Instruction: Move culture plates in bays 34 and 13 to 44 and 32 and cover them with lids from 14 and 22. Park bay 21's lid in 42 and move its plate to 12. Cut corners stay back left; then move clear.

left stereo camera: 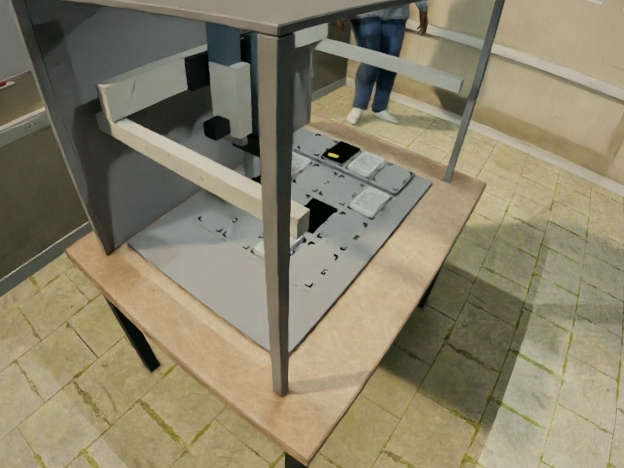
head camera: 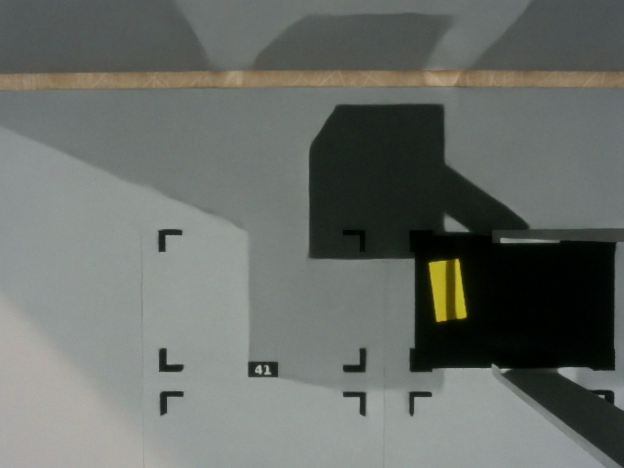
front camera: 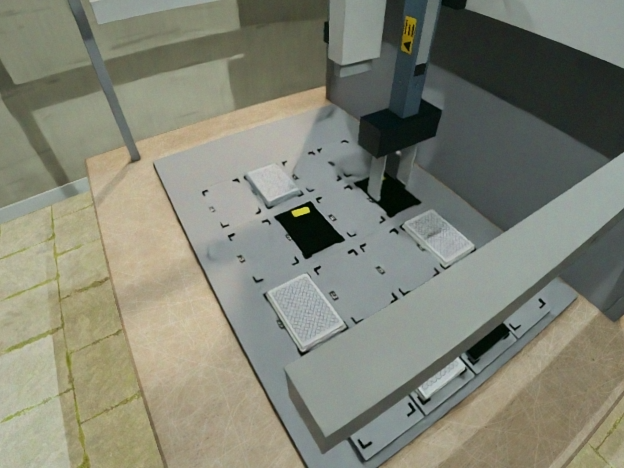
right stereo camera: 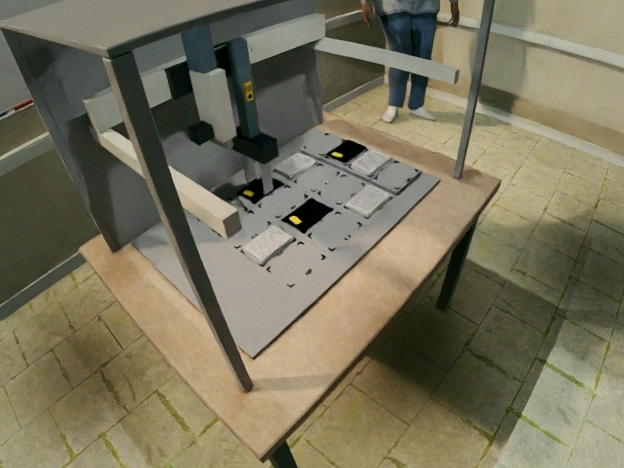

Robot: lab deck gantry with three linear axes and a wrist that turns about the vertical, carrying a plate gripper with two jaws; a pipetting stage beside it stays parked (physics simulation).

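Frame: origin at the robot's base, x ahead, y left, z up, level; millimetres.
Where they show: gripper, fingertip midpoint: (head camera: 520,302) (front camera: 387,189) (right stereo camera: 260,186); robot's base at its link origin: (left stereo camera: 309,286) (front camera: 203,192) (right stereo camera: 290,286).
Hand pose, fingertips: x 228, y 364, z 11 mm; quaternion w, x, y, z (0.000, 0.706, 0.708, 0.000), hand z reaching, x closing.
Note:
Each offset is from my fingertips to the centre of the thing. "*": to the spot under its first point.
My gripper (front camera: 390,191) (head camera: 526,302) (right stereo camera: 258,185) is low over bay 42, its jaws against both long sides of a black slab with a yellow label @(7 mm down, 0 mm ahead, 0 mm left) (front camera: 400,200) (head camera: 529,314) (right stereo camera: 254,194), which sits level in the bay. Similar black slabs sit in bay 22 @(* 3 mm down, 28 mm ahead, 219 mm right) (front camera: 313,235) (left stereo camera: 320,215) (right stereo camera: 311,214) and bay 34 @(* 20 mm up, 384 mm ahead, 116 mm right) (front camera: 487,343) (left stereo camera: 345,150) (right stereo camera: 349,149). White well plates sit in bay 21 @(* 3 mm up, 159 mm back, 216 mm right) (front camera: 272,182) (right stereo camera: 268,244) and bay 13 @(* 3 mm up, 173 mm ahead, 322 mm right) (front camera: 306,311) (left stereo camera: 370,202) (right stereo camera: 366,201). Bays 12, 32, 14 and 44 hold no plates. The post hides part of the jaws in the left stereo view.
Other white plates sit in bay 43 @(* 3 mm up, 167 mm ahead, 4 mm right) (front camera: 438,235) (right stereo camera: 295,165), beside bay 42, and bay 24 @(* 18 mm up, 385 mm ahead, 218 mm right) (front camera: 442,380) (left stereo camera: 366,164) (right stereo camera: 370,162). The pipetting stage (front camera: 355,32) (left stereo camera: 230,100) (right stereo camera: 212,105) hangs beside the gripper. A rail (front camera: 453,297) crosses the front view.

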